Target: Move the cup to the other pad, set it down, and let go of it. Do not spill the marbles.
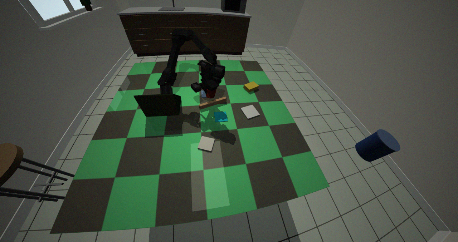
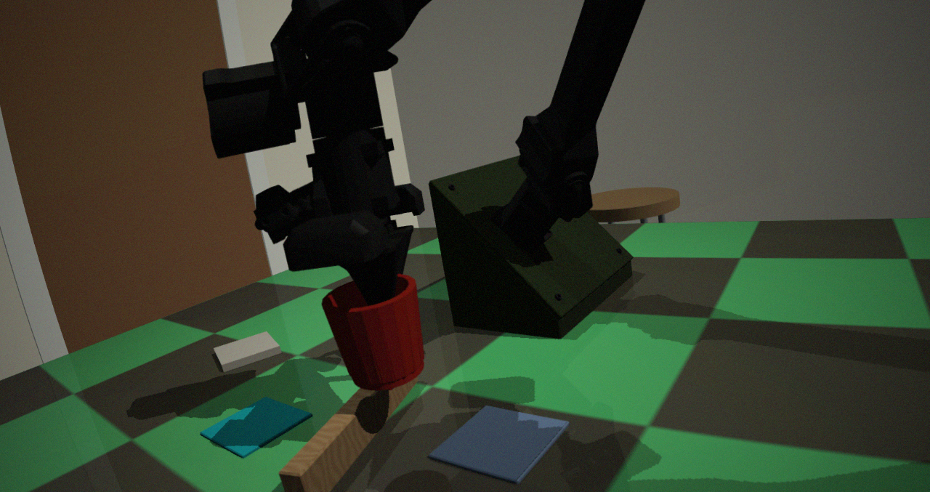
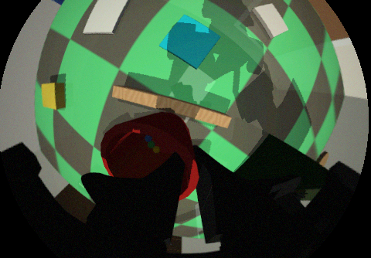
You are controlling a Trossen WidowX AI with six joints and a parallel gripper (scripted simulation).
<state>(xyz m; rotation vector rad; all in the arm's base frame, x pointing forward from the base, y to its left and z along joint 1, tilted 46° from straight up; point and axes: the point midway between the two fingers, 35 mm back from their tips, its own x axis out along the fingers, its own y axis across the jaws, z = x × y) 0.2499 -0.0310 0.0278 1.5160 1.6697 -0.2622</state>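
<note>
Now: gripper tip 13 cm to the left of the teal pad, 10 cm above it and 7 cm short of it. Also, from my gripper tip: yellow block: 38 cm ahead, 13 cm to the left, 8 cm below; then red cup: 3 cm ahead, 1 cm to the left; then wooden block: 9 cm below, 4 cm ahead, 2 cm to the right.
</note>
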